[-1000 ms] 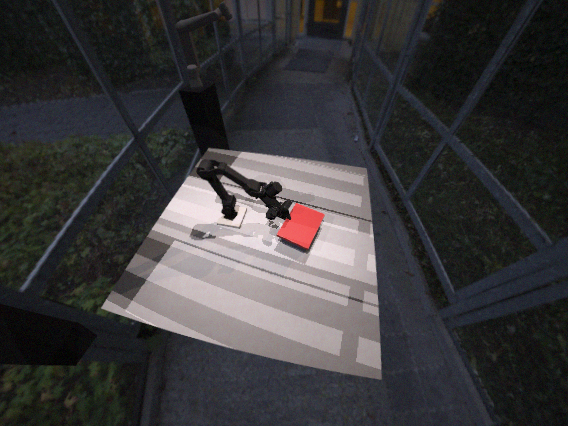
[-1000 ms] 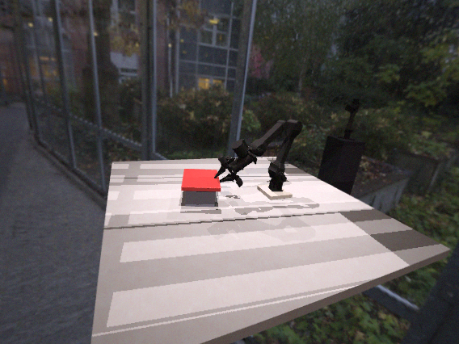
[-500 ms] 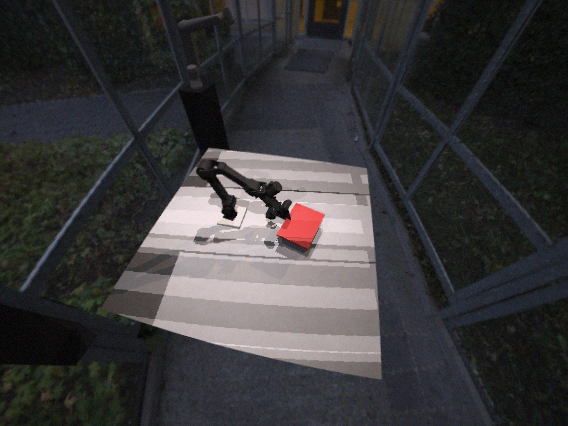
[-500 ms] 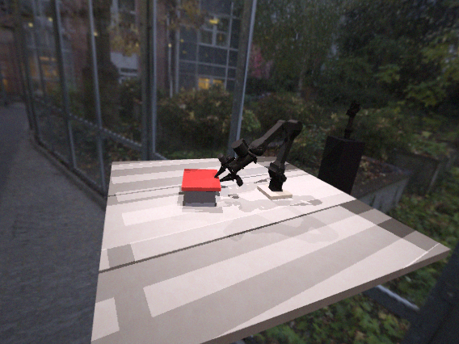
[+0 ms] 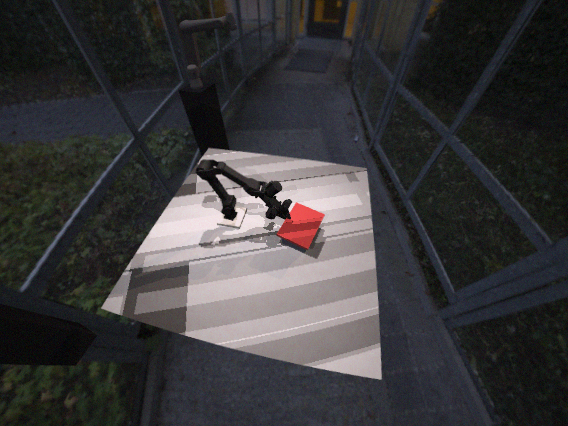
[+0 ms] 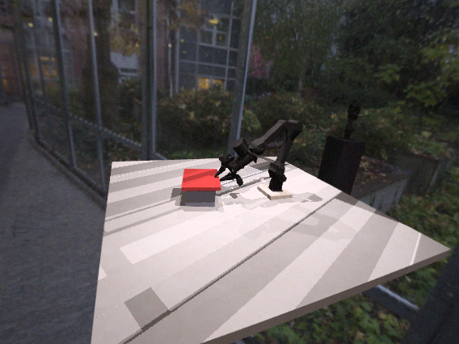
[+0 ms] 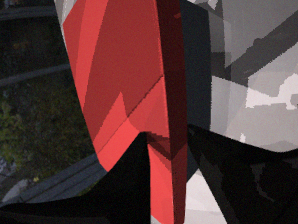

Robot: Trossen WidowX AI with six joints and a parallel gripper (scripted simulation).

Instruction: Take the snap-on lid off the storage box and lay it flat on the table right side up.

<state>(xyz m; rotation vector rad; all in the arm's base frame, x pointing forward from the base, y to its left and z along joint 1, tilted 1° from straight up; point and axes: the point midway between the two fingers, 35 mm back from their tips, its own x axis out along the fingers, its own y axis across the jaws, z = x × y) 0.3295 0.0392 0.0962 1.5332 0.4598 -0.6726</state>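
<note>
Now: gripper tip 7 cm short of the red lid and 1 cm to the left of it. The rest, counted from my gripper tip: grey storage box 8 cm ahead, 5 cm below, 1 cm to the right.
</note>
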